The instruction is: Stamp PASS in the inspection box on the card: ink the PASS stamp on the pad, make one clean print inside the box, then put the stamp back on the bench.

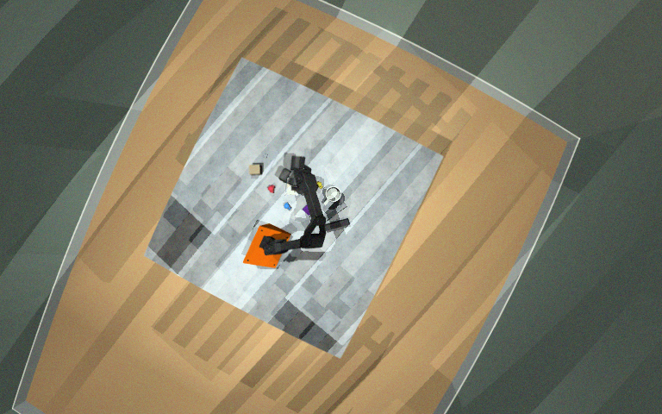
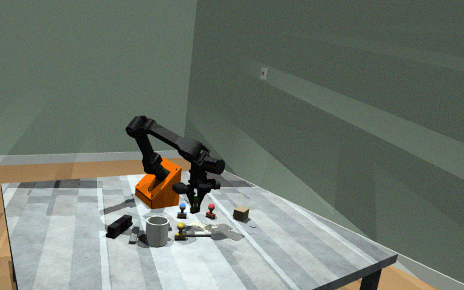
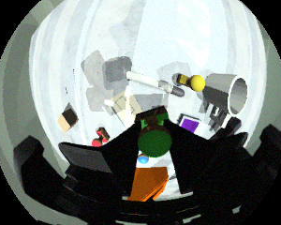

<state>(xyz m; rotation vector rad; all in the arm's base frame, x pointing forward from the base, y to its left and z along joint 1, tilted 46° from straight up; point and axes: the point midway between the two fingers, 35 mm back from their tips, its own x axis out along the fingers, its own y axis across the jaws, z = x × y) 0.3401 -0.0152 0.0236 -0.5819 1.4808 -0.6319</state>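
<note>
My gripper tip is now 10 cm above the dark purple ink pad, 9 cm to the left of it and 9 cm past it. From my gripper tip the other things lie so: green-knobbed stamp: right at my gripper tip; then cream card: 11 cm below, 6 cm to the left, 3 cm behind; then marker: 10 cm below, 3 cm to the right, 3 cm ahead.
</note>
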